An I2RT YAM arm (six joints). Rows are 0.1 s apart.
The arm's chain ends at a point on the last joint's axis. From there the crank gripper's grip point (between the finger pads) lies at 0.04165 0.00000 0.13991 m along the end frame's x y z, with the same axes.
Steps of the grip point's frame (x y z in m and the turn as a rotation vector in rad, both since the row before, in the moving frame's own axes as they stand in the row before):
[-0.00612 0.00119 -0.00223 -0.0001 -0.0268 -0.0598]
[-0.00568 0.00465 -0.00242 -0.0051 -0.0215 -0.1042]
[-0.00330 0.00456 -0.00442 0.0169 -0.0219 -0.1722]
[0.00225 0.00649 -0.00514 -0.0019 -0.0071 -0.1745]
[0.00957 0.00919 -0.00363 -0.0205 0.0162 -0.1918]
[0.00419 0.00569 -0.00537 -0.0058 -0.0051 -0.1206]
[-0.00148 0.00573 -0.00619 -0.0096 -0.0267 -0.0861]
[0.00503 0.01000 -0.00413 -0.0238 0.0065 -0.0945]
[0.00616 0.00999 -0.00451 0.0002 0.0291 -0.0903]
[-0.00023 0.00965 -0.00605 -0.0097 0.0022 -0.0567]
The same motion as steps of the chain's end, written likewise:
[-0.00228 0.00355 -0.00330 -0.0001 -0.0268 -0.0598]
[-0.00248 0.00811 -0.00329 -0.0051 -0.0215 -0.1042]
[0.00058 0.01379 -0.00521 0.0169 -0.0219 -0.1722]
[0.00385 0.01337 -0.00544 -0.0019 -0.0071 -0.1745]
[0.00781 0.01450 -0.00299 -0.0205 0.0162 -0.1918]
[0.00516 0.00985 -0.00559 -0.0058 -0.0051 -0.1206]
[0.00236 0.00780 -0.00726 -0.0096 -0.0267 -0.0861]
[0.00415 0.01065 -0.00386 -0.0238 0.0065 -0.0945]
[0.00228 0.01396 -0.00324 0.0002 0.0291 -0.0903]
[-0.00051 0.01066 -0.00596 -0.0097 0.0022 -0.0567]

